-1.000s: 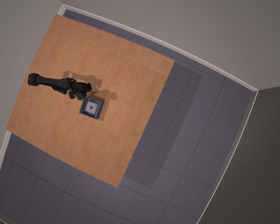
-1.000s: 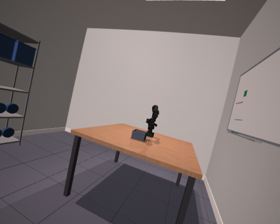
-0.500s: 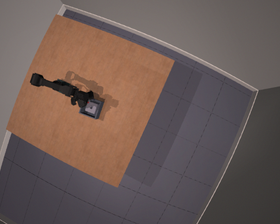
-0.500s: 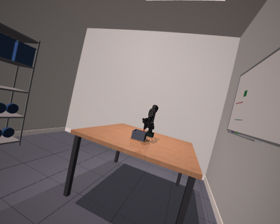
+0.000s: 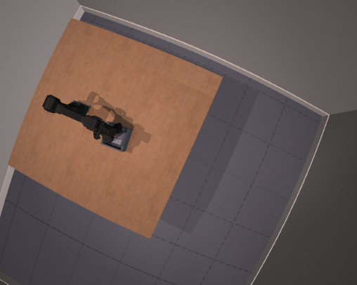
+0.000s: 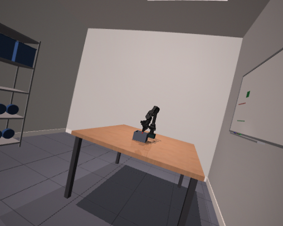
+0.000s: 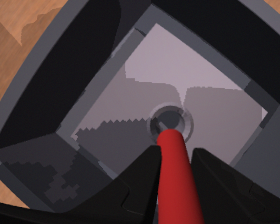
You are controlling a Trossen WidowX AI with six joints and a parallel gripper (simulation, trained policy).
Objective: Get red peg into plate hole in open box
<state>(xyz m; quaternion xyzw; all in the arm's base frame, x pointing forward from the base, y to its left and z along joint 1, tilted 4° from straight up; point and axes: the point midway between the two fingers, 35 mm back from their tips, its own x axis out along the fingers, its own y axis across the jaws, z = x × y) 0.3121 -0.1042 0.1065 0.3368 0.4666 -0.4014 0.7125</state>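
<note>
Now: gripper tip 10 mm to the right of the red peg and 10 mm below it. The rest, counted from my gripper tip: plate (10 mm to the right, 60 mm below); then grey box (10 mm to the right, 80 mm below).
</note>
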